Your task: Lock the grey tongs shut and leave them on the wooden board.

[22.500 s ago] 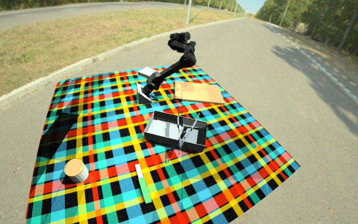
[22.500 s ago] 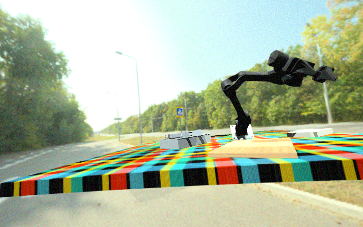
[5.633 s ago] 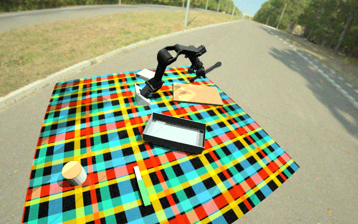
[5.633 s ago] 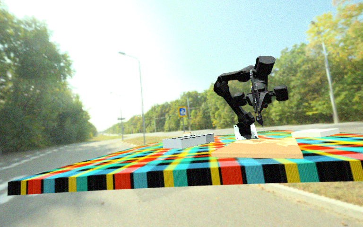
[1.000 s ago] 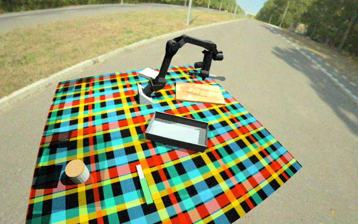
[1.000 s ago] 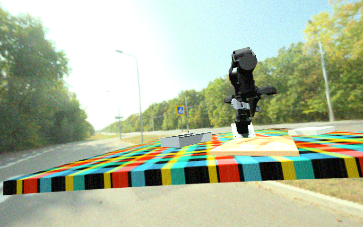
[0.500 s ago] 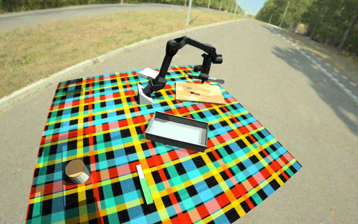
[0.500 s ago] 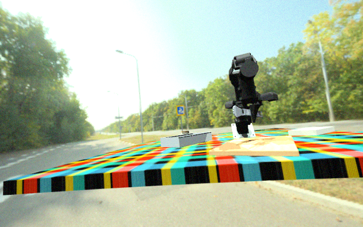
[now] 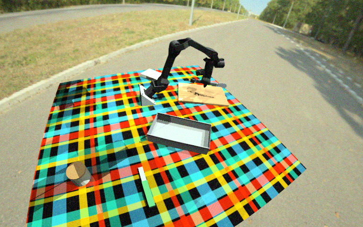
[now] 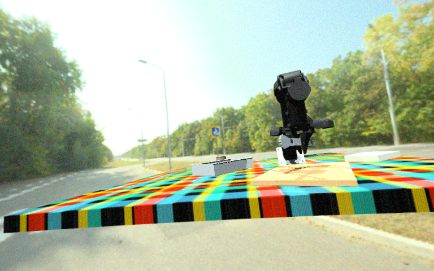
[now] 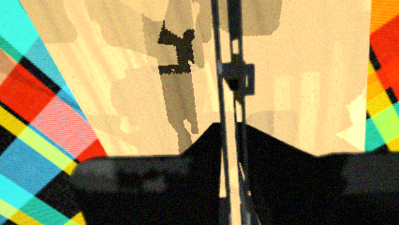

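Now: the wooden board 60 mm below my gripper tip. Also, from my gripper tip: white flat block: 320 mm behind, 310 mm to the right, 50 mm below; roasting tin: 340 mm ahead, 290 mm to the right, 40 mm below.
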